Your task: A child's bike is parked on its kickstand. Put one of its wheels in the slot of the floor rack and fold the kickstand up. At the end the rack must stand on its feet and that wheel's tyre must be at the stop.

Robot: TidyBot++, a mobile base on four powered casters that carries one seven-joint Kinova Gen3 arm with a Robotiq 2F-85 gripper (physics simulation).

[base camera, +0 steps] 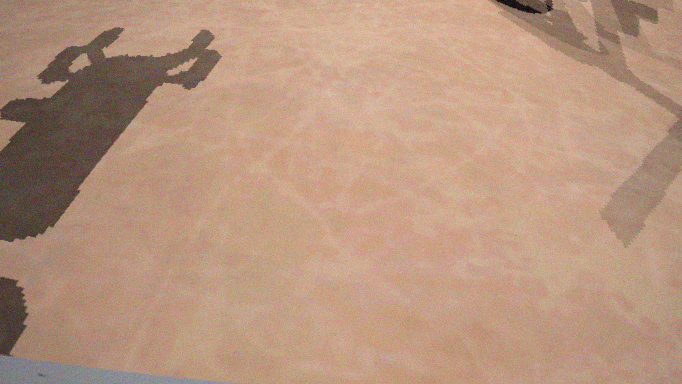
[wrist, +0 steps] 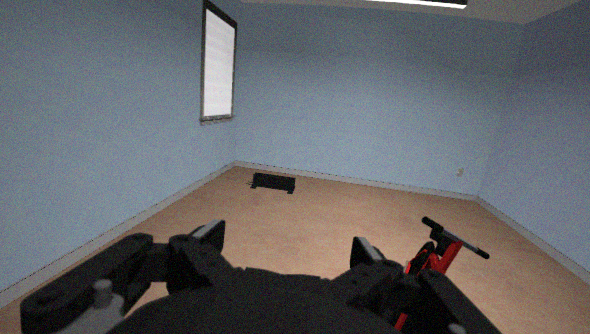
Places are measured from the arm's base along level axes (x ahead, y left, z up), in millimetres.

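Where they show: gripper, fingertip midpoint: [wrist: 287,242].
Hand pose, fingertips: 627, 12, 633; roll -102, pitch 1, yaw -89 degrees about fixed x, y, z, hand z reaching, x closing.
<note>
Things, the pixels of their top centre, and the offset from my fingertips, as dx, dy, dz. "spot": a spot on its surface instead. Level surfaces: height alone.
- red frame, surface spot: [wrist: 450,257] spot: +676, -630, -433
- wide handlebar, surface spot: [wrist: 460,239] spot: +697, -662, -360
- wooden floor, surface height: dz -1029
The child's bike shows in part at the right of the wrist view, with a red frame [wrist: 450,257] and a wide handlebar [wrist: 460,239] with black grips. Its lower part is hidden behind my right finger, and its kickstand does not show. A piece of a black tyre [base camera: 529,6] shows at the top right edge of the base camera view. The black floor rack [wrist: 274,181] stands far off on the floor, left of centre in the wrist view. My gripper [wrist: 287,242] is open and empty, left of the bike and apart from it.
Blue walls [wrist: 350,100] surround the wooden floor [wrist: 300,220] [base camera: 350,200], and a window [wrist: 218,65] is in the left wall. The rack is near the far left corner. Shadows of the arm [base camera: 100,105] and the bike [base camera: 645,185] lie on the floor.
</note>
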